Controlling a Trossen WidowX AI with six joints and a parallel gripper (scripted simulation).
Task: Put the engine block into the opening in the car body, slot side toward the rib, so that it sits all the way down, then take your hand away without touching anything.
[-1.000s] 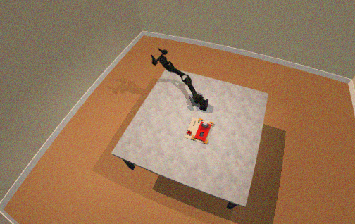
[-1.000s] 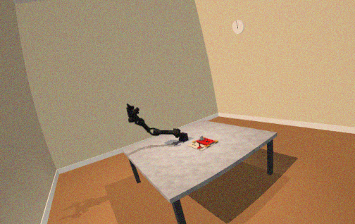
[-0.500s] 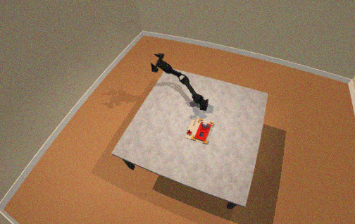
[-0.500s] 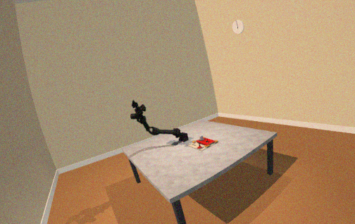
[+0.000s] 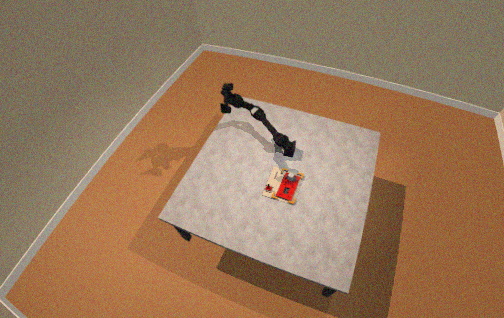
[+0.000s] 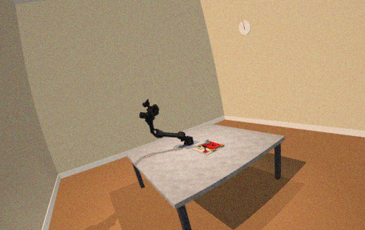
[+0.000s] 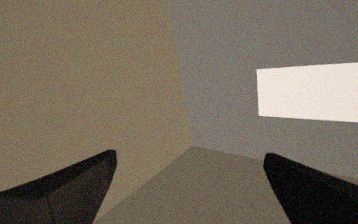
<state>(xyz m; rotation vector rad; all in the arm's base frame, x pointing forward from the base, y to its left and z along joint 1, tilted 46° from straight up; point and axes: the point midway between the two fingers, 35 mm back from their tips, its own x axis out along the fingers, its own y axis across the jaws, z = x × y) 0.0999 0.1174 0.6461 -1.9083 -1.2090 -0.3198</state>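
The grey engine block is 40 mm ahead of my gripper tip, 490 mm to the left of it and 540 mm below it. Also, from my gripper tip: tan base plate (90 mm ahead, 460 mm to the left, 580 mm below).
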